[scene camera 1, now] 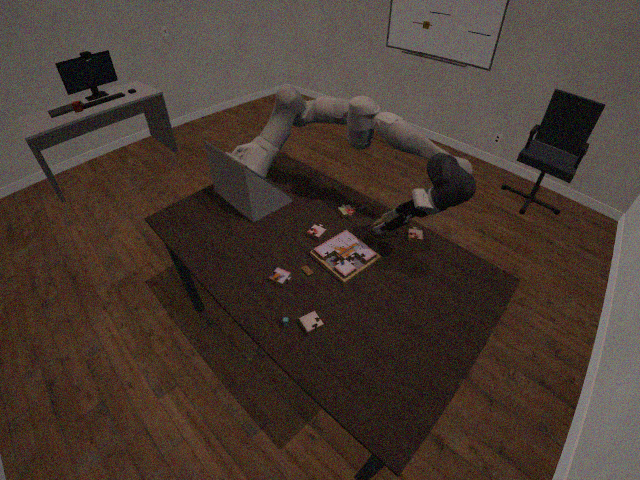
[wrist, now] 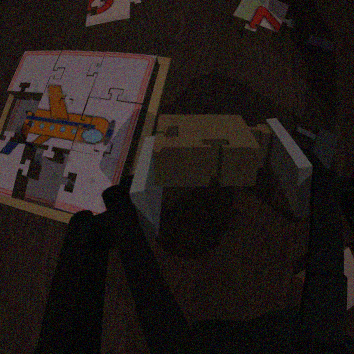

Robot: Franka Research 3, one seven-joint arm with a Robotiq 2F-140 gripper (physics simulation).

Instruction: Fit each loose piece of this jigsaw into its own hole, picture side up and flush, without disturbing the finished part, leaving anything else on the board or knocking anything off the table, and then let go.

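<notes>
My gripper (scene camera 1: 379,227) (wrist: 213,146) is shut on a jigsaw piece (wrist: 187,167), gripped by its edges beside the board, above the table. Bare brown wood shows on the piece; its picture does not show. The board (scene camera 1: 362,268) (wrist: 163,72) has a pale wooden rim and a partly finished picture of an orange plane (wrist: 70,129), with open holes at its left and lower middle. Loose pieces lie around it: one with a red curve (scene camera 1: 316,230) (wrist: 110,12), a green and red one (scene camera 1: 346,209) (wrist: 262,15), one beyond the gripper (scene camera 1: 415,234), and two nearer ones (scene camera 1: 280,275) (scene camera 1: 311,321).
A small brown block (scene camera 1: 307,270) lies left of the board, and a small teal cube (scene camera 1: 285,320) lies near the front piece. A grey angled panel (scene camera 1: 232,180) stands on the dark table (scene camera 1: 413,330) by the arm's base. A desk and an office chair stand away from the table.
</notes>
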